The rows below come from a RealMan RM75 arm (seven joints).
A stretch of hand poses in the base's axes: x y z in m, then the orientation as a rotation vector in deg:
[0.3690, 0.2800, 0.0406, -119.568, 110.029, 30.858]
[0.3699, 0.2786, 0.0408, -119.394, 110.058, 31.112]
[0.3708, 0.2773, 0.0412, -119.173, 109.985, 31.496]
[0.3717, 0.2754, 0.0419, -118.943, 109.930, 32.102]
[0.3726, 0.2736, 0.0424, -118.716, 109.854, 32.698]
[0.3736, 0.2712, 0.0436, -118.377, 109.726, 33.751]
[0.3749, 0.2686, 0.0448, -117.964, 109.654, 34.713]
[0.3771, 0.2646, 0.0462, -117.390, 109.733, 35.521]
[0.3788, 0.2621, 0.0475, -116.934, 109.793, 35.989]
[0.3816, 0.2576, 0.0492, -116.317, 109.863, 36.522]
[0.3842, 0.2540, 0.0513, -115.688, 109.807, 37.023]
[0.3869, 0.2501, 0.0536, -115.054, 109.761, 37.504]
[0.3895, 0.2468, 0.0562, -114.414, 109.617, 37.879]
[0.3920, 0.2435, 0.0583, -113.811, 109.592, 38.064]
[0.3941, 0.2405, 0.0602, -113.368, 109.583, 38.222]
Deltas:
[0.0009, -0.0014, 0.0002, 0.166, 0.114, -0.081]
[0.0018, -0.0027, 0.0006, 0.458, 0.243, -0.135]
[0.0027, -0.0046, 0.0013, 0.817, 0.515, -0.174]
[0.0036, -0.0064, 0.0018, 1.181, 0.773, -0.204]
[0.0046, -0.0088, 0.0030, 1.784, 1.255, -0.222]
[0.0059, -0.0114, 0.0042, 2.363, 1.690, -0.315]
[0.0081, -0.0154, 0.0056, 2.895, 2.060, -0.576]
[0.0098, -0.0179, 0.0069, 3.264, 2.247, -0.804]
[0.0126, -0.0224, 0.0086, 3.737, 2.434, -1.121]
[0.0152, -0.0260, 0.0107, 4.278, 2.540, -1.402]
[0.0179, -0.0299, 0.0130, 4.809, 2.640, -1.692]
[0.0205, -0.0332, 0.0156, 5.367, 2.627, -1.962]
[0.0230, -0.0365, 0.0177, 5.778, 2.563, -2.281]
[0.0251, -0.0395, 0.0196, 6.080, 2.536, -2.516]

